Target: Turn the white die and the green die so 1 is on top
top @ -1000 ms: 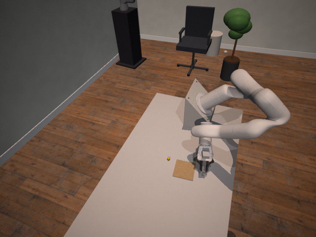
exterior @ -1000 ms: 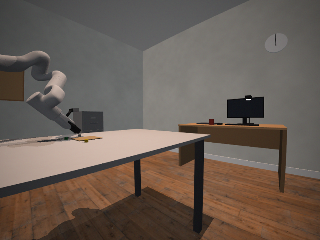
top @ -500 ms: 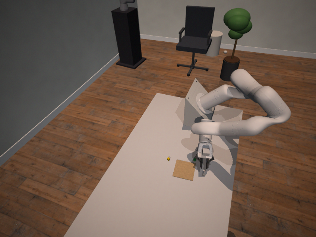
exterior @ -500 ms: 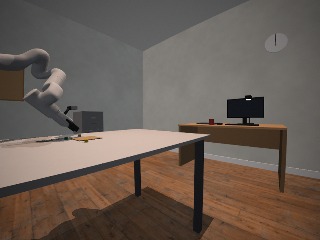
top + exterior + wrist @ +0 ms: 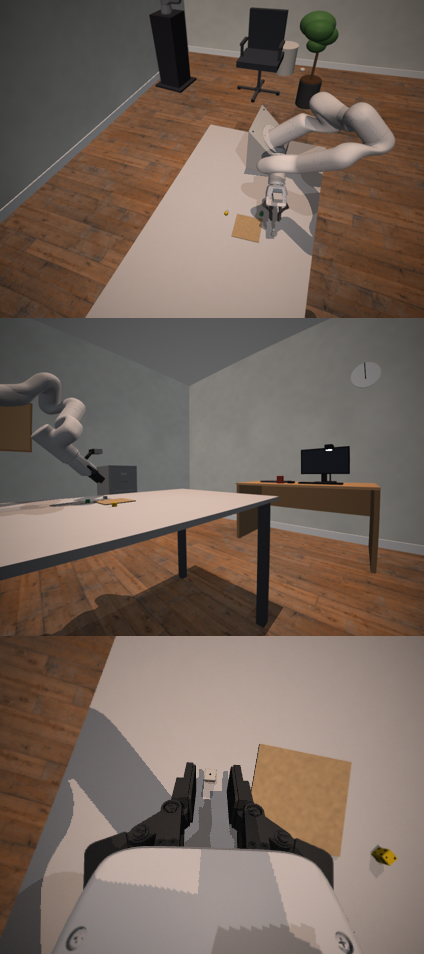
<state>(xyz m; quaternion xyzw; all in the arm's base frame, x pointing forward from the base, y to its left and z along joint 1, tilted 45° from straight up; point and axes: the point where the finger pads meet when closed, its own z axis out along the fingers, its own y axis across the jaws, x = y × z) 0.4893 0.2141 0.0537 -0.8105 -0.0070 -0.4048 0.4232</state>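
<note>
Right now my hand is 30 mm short of the white die, 10 mm to the right of it and 100 mm above it. The rest, counted from my hand: mat: 50 mm ahead, 120 mm to the right, 110 mm below; yellow die: 30 mm ahead, 260 mm to the right, 100 mm below; green die: 50 mm behind, 80 mm to the right, 100 mm below.
</note>
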